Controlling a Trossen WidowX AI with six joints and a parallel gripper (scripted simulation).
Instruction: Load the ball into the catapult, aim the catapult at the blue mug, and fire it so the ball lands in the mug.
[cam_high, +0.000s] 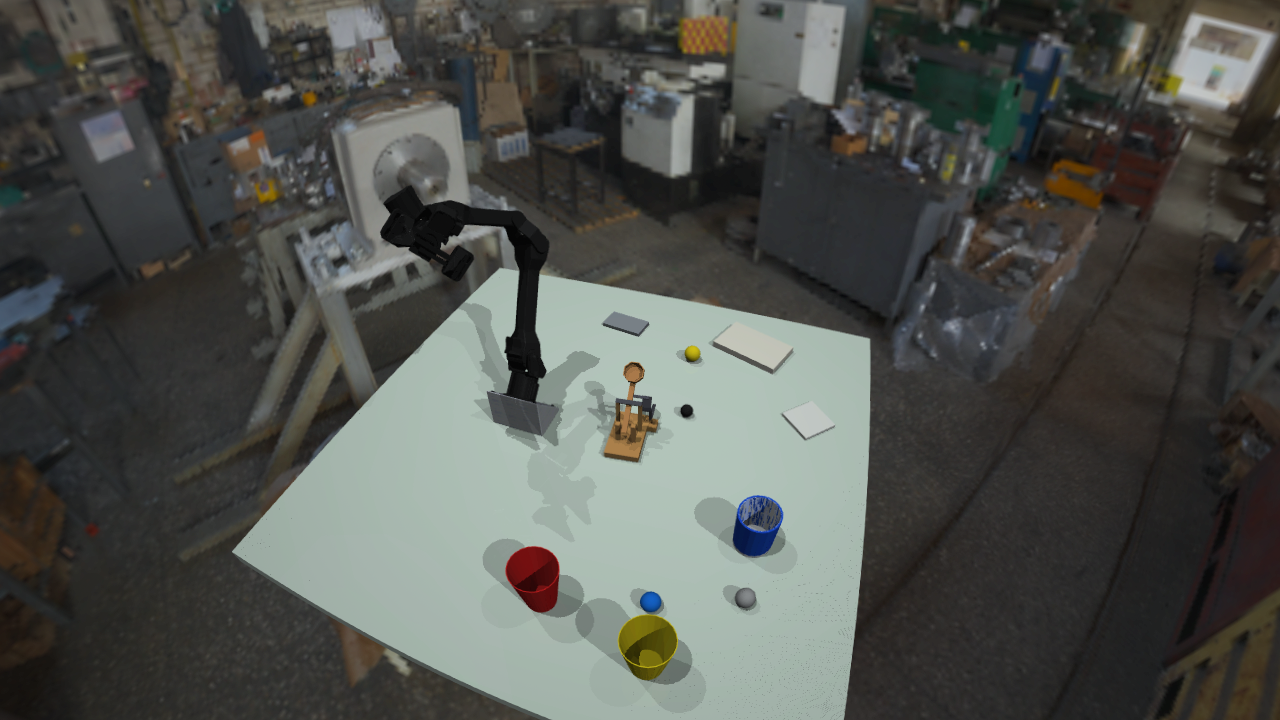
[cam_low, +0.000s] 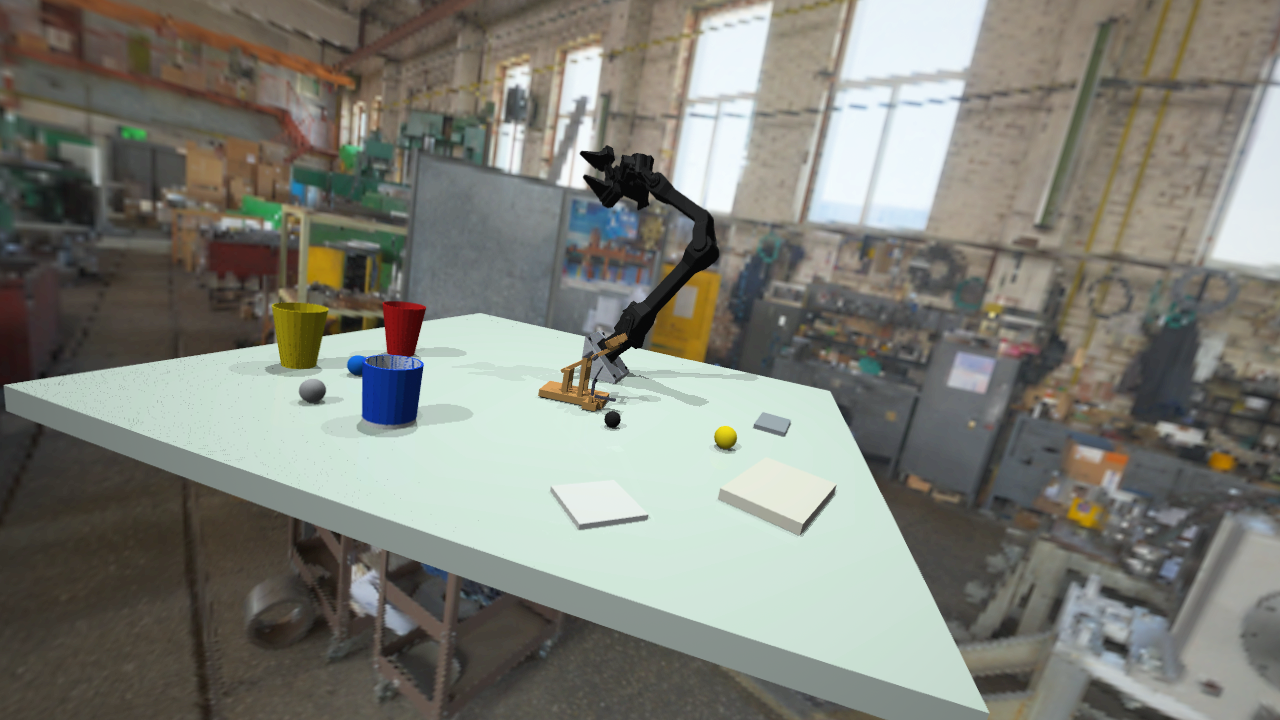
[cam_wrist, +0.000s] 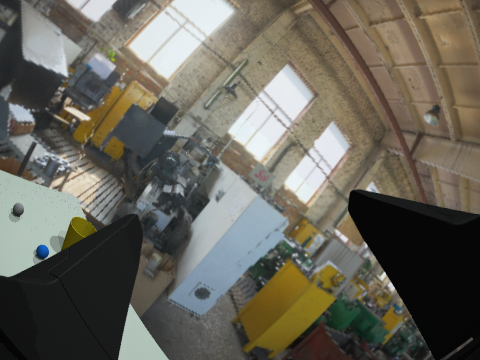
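Right now my gripper tip is 32 cm short of the catapult, 19 cm to the right of it and 46 cm above it. Round my gripper tip: blue ball: 47 cm ahead, 26 cm to the right, 51 cm below; black ball: 43 cm ahead, 27 cm to the left, 52 cm below; red cup: 26 cm ahead, 30 cm to the right, 50 cm below.
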